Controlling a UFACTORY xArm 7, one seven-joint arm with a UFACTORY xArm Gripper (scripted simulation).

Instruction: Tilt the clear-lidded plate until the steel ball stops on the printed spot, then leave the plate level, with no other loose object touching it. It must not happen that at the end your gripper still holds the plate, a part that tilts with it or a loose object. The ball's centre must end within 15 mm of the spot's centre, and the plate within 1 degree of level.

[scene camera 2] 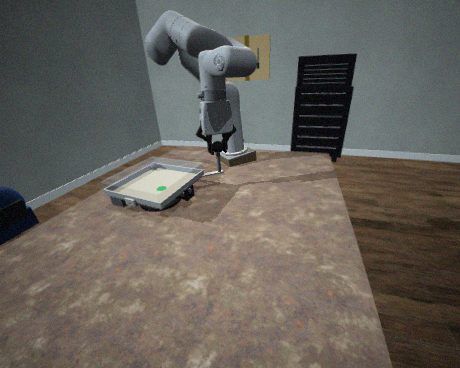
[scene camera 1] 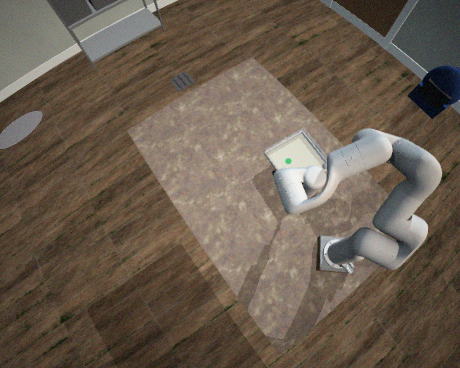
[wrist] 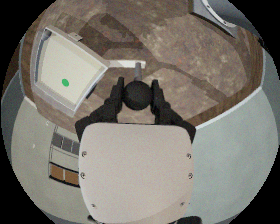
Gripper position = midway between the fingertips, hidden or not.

In view: the gripper [scene camera 2: 218, 152] and a square grey-rimmed plate [scene camera 2: 155, 182].
The gripper shows as well in the wrist view [wrist: 137, 85]. The square grey-rimmed plate shows as well in scene camera 1 [scene camera 1: 298, 150] and in the wrist view [wrist: 63, 71].
